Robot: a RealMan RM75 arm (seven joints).
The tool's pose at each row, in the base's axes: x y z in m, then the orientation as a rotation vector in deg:
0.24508, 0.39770, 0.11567, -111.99, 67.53, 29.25
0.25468, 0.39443, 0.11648, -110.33, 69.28, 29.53
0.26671, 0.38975, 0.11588, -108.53, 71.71, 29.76
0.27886, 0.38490, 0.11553, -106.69, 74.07, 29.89
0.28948, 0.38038, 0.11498, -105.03, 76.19, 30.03
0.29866, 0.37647, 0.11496, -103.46, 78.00, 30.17
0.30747, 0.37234, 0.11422, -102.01, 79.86, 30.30
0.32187, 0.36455, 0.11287, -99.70, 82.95, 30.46
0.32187, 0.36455, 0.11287, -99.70, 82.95, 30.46
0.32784, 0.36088, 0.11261, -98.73, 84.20, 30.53
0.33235, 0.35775, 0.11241, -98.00, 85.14, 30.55
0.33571, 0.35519, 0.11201, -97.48, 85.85, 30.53
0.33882, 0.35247, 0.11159, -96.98, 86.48, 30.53
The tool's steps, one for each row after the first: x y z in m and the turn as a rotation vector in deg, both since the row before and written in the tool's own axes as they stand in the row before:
0.00597, -0.00783, -0.00256, 0.93, -0.04, 1.69
0.00862, -0.00929, -0.00253, 0.94, 0.28, 2.18
0.00824, -0.00982, -0.00261, 1.00, 0.30, 2.12
0.00723, -0.00875, -0.00217, 0.86, 0.28, 1.93
0.00568, -0.00796, -0.00201, 0.81, 0.17, 1.71
0.00597, -0.00753, -0.00167, 0.70, 0.28, 1.71
0.01014, -0.01251, -0.00327, 1.07, 0.57, 2.80
0.00000, 0.00000, 0.00000, 0.00, 0.00, 0.00
0.00401, -0.00549, -0.00174, 0.44, 0.23, 1.15
0.00317, -0.00421, -0.00155, 0.34, 0.19, 0.85
0.00265, -0.00310, -0.00115, 0.25, 0.18, 0.62
0.00268, -0.00290, -0.00129, 0.24, 0.13, 0.57

